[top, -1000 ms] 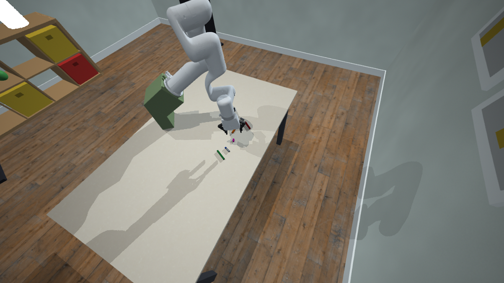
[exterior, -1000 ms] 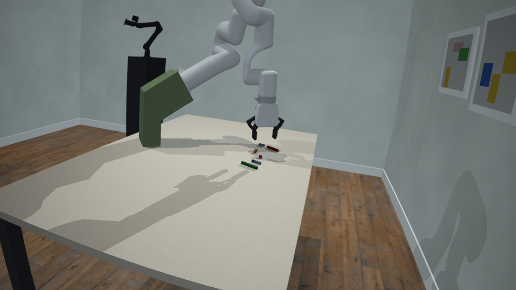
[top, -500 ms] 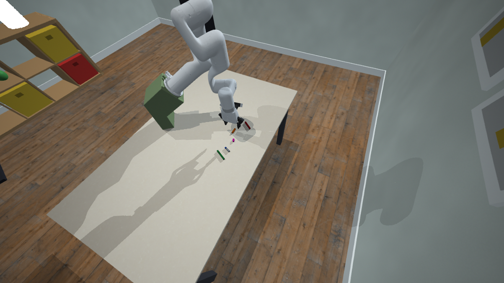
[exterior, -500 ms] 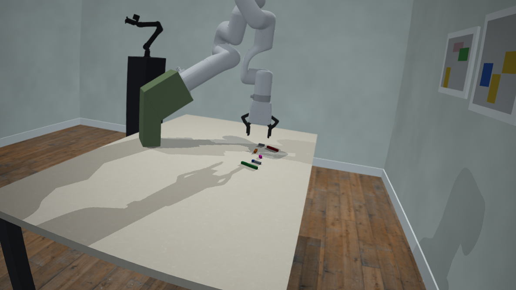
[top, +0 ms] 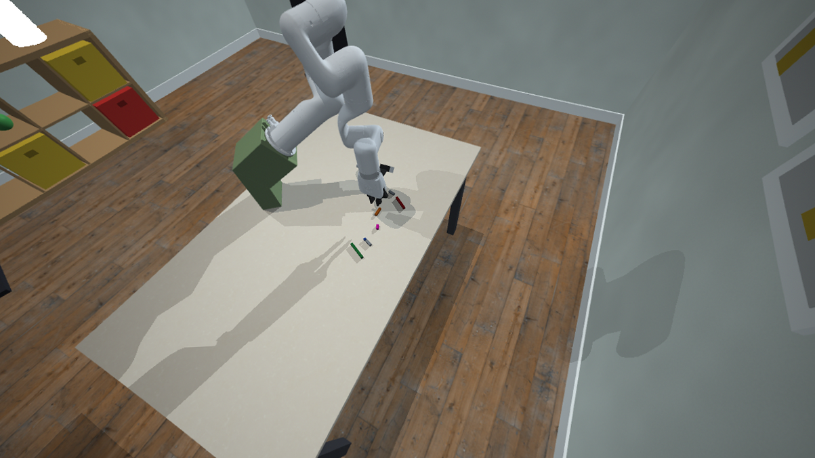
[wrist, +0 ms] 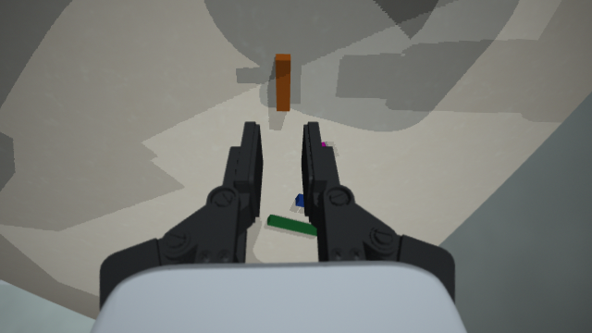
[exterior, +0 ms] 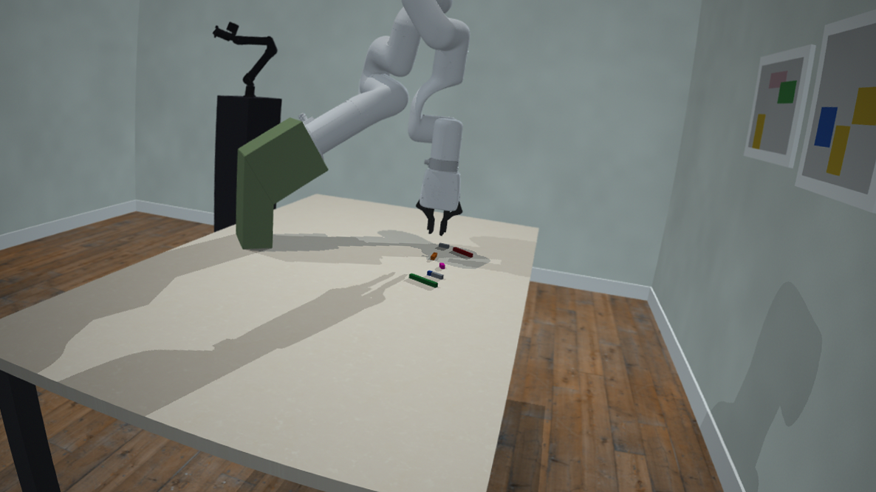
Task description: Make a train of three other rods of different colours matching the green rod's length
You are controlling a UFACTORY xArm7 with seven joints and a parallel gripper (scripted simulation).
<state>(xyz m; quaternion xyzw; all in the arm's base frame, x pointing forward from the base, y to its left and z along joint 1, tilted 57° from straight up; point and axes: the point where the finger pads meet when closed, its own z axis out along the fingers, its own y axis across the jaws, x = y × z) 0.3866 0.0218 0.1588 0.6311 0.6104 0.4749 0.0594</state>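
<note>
The orange rod is 8 cm below my hand. The rest, counted from my hand: magenta rod: 5 cm ahead, 6 cm to the right, 8 cm below; red rod: 4 cm ahead, 10 cm to the left, 8 cm below; blue rod: 6 cm ahead, 13 cm to the right, 8 cm below.
</note>
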